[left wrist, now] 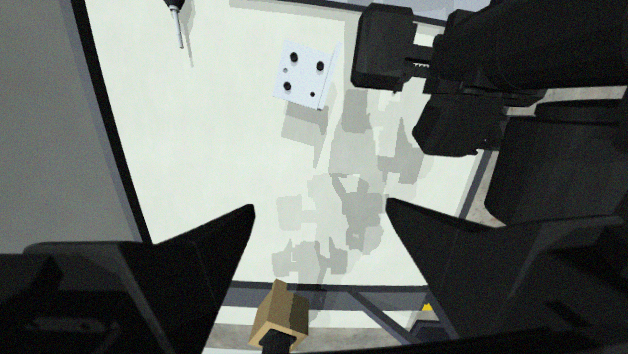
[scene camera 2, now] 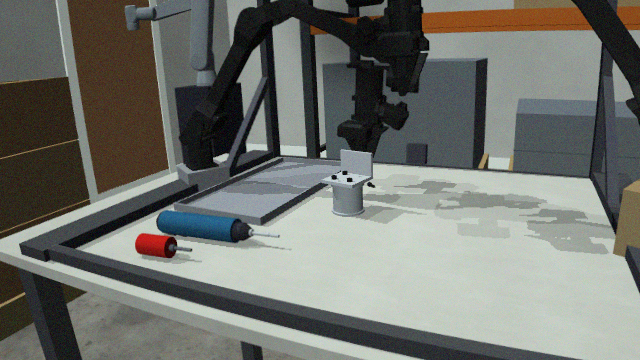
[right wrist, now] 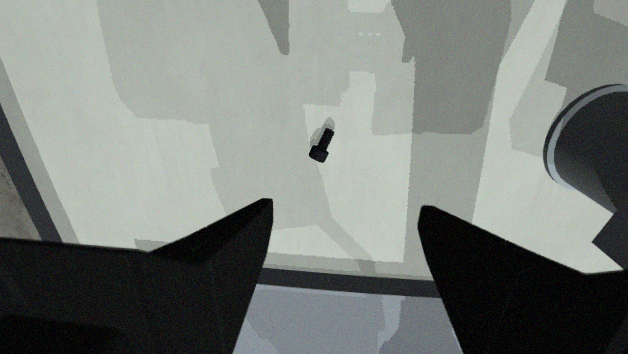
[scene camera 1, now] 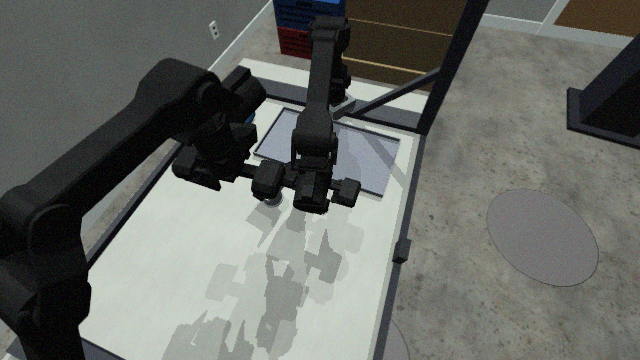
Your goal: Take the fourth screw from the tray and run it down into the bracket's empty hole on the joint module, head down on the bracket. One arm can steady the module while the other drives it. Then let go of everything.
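Frame: origin at the left arm's base, x ahead, y left, z up, level; millimetres.
Seen in the pictures: left gripper, between the fingertips: point(left wrist: 320, 207) point(scene camera 2: 407, 93) point(scene camera 1: 241, 194); right gripper, between the fingertips: point(left wrist: 409, 74) point(right wrist: 346, 212); left arm's base, origin of its link: point(left wrist: 277, 339); right arm's base, origin of its link: point(scene camera 2: 202, 166) point(scene camera 1: 335, 98).
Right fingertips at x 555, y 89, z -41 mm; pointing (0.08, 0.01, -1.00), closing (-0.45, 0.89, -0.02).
Pixels of each thing's middle, then the offset from my right fingertips to it.
- joint module, middle of its body: point(scene camera 2: 347, 195) point(scene camera 1: 270, 192) dz -28, dx -82, dy +122 mm
- dark empty hole, middle of its body: point(left wrist: 312, 95) dz -4, dx -94, dy +101 mm
- fourth screw, middle of its body: point(right wrist: 323, 144) point(scene camera 2: 371, 185) dz -55, dx -2, dy -14 mm
- grey tray, middle of its body: point(scene camera 2: 274, 183) point(scene camera 1: 327, 147) dz -52, dx +156, dy +143 mm
- blue driver, middle of its body: point(scene camera 2: 215, 228) dz -40, dx -35, dy +374 mm
The joint module point(scene camera 1: 273, 201) point(scene camera 2: 348, 200) point(right wrist: 551, 155) stands upright on the table. Its white bracket point(scene camera 2: 356, 179) point(left wrist: 301, 75) carries three black screw heads; a dark empty hole point(left wrist: 312, 94) shows near one corner. The fourth screw point(scene camera 2: 370, 185) point(right wrist: 321, 145), black, lies tilted beside the module, away from the fingers, at or very near the table top; contact is unclear. My right gripper point(scene camera 1: 312, 192) point(scene camera 2: 362, 146) point(right wrist: 346, 212) is partly open and empty above the table near the screw. My left gripper point(scene camera 1: 232, 172) point(scene camera 2: 404, 91) point(left wrist: 320, 207) is wide open and empty, high over the table.
A grey tray point(scene camera 1: 382, 170) point(scene camera 2: 220, 212) point(right wrist: 330, 315) lies next to the module. A blue driver point(scene camera 2: 197, 225) and a red one point(scene camera 2: 155, 245) lie at the front left in scene camera 2. The two arms are close together in scene camera 1.
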